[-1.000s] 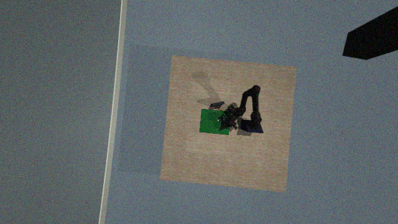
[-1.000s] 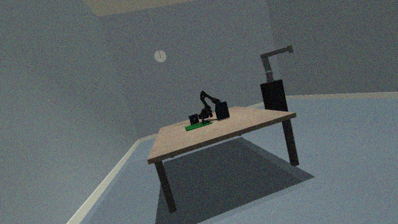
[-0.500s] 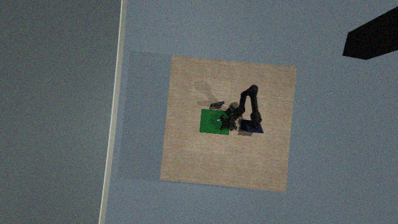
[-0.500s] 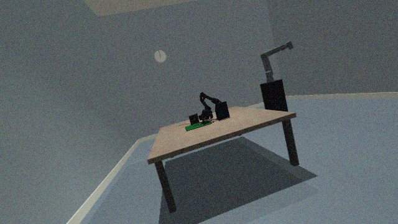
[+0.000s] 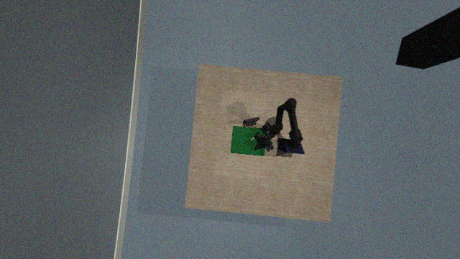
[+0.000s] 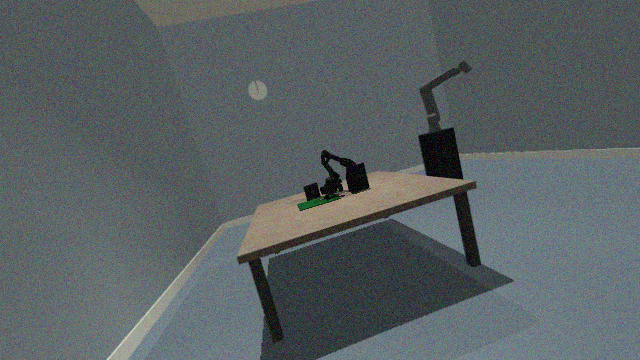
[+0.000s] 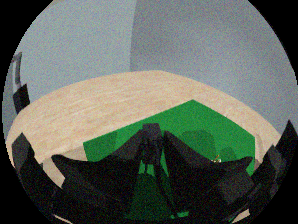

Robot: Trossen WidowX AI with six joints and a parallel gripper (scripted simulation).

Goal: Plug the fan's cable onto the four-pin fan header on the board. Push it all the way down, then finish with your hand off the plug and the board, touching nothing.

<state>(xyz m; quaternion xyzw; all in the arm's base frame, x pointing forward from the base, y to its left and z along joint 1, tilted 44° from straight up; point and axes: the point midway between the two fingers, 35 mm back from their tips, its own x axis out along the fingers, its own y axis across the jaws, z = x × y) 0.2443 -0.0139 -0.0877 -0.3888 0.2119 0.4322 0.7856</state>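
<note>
Right now the dark plug is 20 mm below my gripper tip. From my gripper tip the other things lie so: green board 80 mm ahead, 40 mm to the right, 60 mm below; dark fan 100 mm ahead, 210 mm to the right, 10 mm above; white fan header 50 mm ahead, 70 mm to the right, 50 mm below.
</note>
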